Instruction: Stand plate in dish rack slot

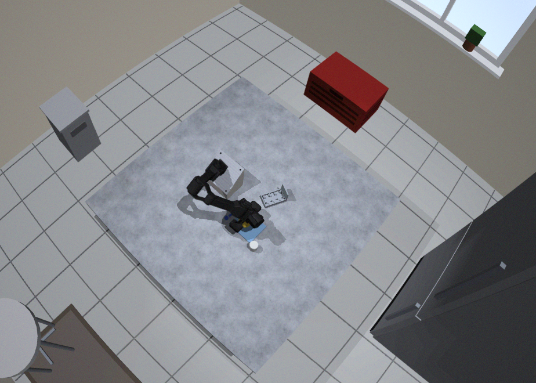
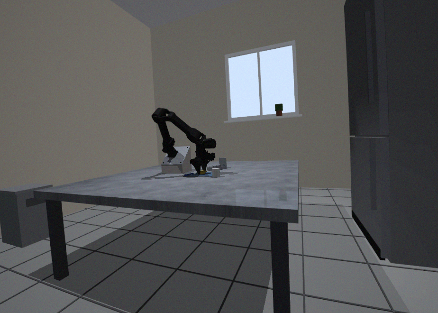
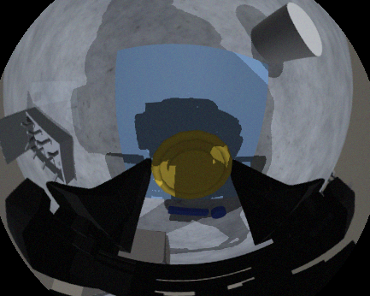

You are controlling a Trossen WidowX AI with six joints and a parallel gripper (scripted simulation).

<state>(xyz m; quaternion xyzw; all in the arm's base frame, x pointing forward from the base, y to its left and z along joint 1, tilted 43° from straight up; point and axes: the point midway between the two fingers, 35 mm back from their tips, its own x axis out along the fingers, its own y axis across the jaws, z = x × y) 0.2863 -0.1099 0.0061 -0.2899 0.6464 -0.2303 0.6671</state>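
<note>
The blue mat lies 20 mm ahead of my gripper tip. Round my gripper tip: grey dish rack (220 mm to the left, 20 mm above); then white cup (130 mm ahead, 60 mm to the right, 20 mm above); then yellow plate (10 mm above).
</note>
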